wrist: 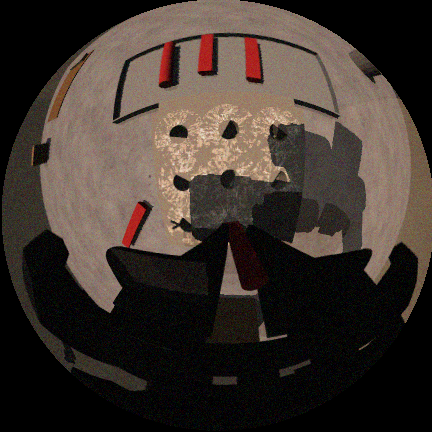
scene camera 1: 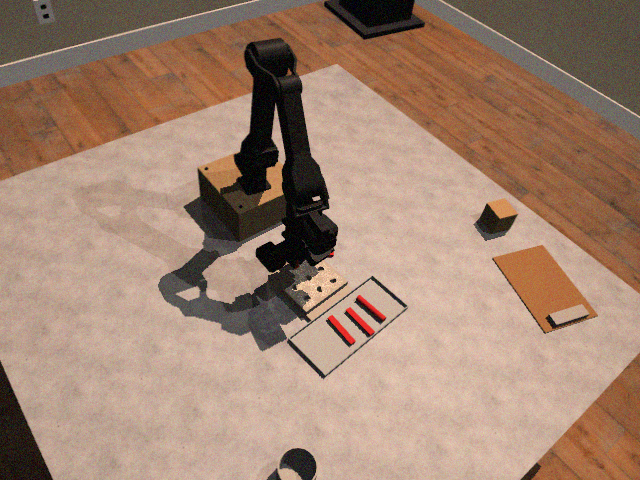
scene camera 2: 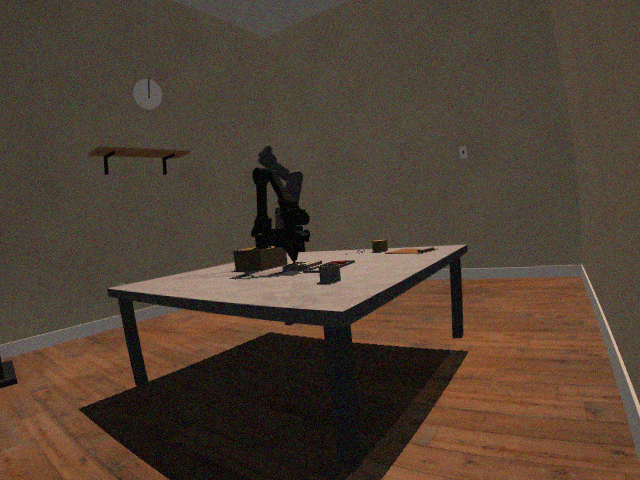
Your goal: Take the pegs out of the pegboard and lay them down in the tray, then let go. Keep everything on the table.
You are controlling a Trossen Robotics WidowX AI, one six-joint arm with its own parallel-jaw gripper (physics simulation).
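Frame: origin at the arm's base, x ahead, y right, z down, level; centimetres.
Where they show: gripper, fingertip midpoint: [wrist: 236, 229] [scene camera 1: 296, 265] [scene camera 2: 294, 260]; arm's base, origin of the base link: [scene camera 1: 254, 183] [scene camera 2: 262, 248].
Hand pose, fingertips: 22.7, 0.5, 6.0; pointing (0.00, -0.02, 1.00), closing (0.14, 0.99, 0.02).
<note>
Each offset is from my fingertips to the top centre of the thing, as dx, dy, dz. "*": to the spot under its first point.
The pale pegboard {+4.4, -1.5, +1.4} [scene camera 1: 328, 292] [wrist: 205, 155] lies in front of the arm. My gripper [scene camera 1: 297, 263] [scene camera 2: 294, 259] [wrist: 236, 229] is low over its back edge, shut on a dark red peg {-0.5, +0.1, -4.9} [wrist: 254, 272]. That peg leans in the wrist view; its lower end at the board is hidden. Three red pegs {+18.0, -1.4, +2.6} [scene camera 1: 341, 330] {+18.1, -6.2, +2.6} [scene camera 1: 359, 321] {+16.5, -10.3, +2.0} [scene camera 1: 371, 308] [wrist: 166, 65] [wrist: 206, 55] [wrist: 253, 60] lie side by side, apart, in the shallow tray [scene camera 1: 323, 359] [wrist: 140, 85] beyond the board. Another red peg {-4.4, -12.4, +2.8} [wrist: 134, 225] [scene camera 1: 331, 253] lies on the table beside the board, partly hidden by the arm in scene camera 1.
A wooden cube {+9.1, -56.6, -2.3} [scene camera 1: 498, 215] [scene camera 2: 379, 245] and a flat orange-brown board {+30.7, -53.1, +2.2} [scene camera 1: 537, 279] with a pale block {* +40.1, -50.7, +2.2} [scene camera 1: 568, 315] are at the right. A round hollow cup {+39.8, +22.0, -1.8} [scene camera 1: 297, 465] [scene camera 2: 329, 273] stands near the front. The arm's wooden base box [scene camera 1: 258, 222] is behind the pegboard.
</note>
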